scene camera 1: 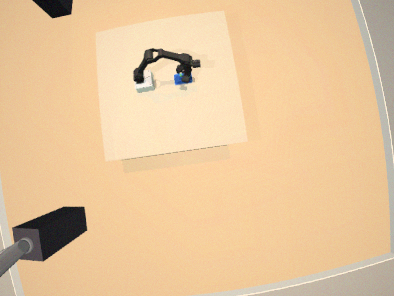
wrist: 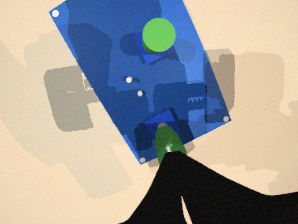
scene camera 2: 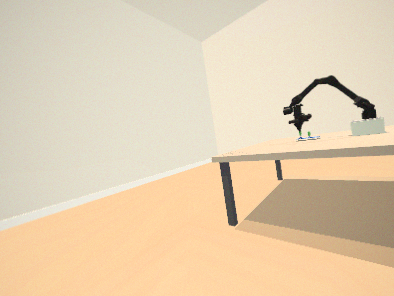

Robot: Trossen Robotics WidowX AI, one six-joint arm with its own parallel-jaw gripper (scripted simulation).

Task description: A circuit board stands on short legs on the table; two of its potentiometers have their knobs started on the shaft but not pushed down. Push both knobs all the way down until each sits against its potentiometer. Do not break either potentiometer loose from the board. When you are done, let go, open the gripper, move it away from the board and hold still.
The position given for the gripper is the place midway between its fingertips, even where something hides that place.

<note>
In view: the gripper (wrist: 172,158) and a green knob (wrist: 158,35).
</note>
